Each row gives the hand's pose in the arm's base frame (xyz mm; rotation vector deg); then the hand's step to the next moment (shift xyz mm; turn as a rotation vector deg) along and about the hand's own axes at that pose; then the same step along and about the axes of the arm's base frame.
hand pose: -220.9 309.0 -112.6 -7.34 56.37 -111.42
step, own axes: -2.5 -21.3 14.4 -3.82 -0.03 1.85
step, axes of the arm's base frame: -6.7 -1.1 24.9 2.99 1.87 2.36
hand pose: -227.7 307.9 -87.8 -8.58 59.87 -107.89
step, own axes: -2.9 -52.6 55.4 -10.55 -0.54 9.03
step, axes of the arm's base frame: -6.3 -20.9 73.3 9.90 2.90 9.32
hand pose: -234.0 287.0 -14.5 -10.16 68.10 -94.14
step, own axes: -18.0 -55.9 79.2 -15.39 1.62 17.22
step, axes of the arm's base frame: 21.1 -36.1 89.3 18.52 1.90 13.76
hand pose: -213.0 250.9 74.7 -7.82 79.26 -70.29
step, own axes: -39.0 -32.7 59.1 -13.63 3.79 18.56
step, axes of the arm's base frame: 38.2 -19.8 65.1 20.31 0.85 11.46
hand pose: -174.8 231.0 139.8 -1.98 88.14 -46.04
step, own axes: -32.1 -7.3 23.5 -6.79 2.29 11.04
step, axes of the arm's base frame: 22.9 -0.9 33.3 11.88 -0.10 5.66
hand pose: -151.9 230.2 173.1 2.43 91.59 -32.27
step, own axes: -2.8 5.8 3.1 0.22 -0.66 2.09
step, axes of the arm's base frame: 5.3 4.8 0.7 1.67 -1.43 0.01
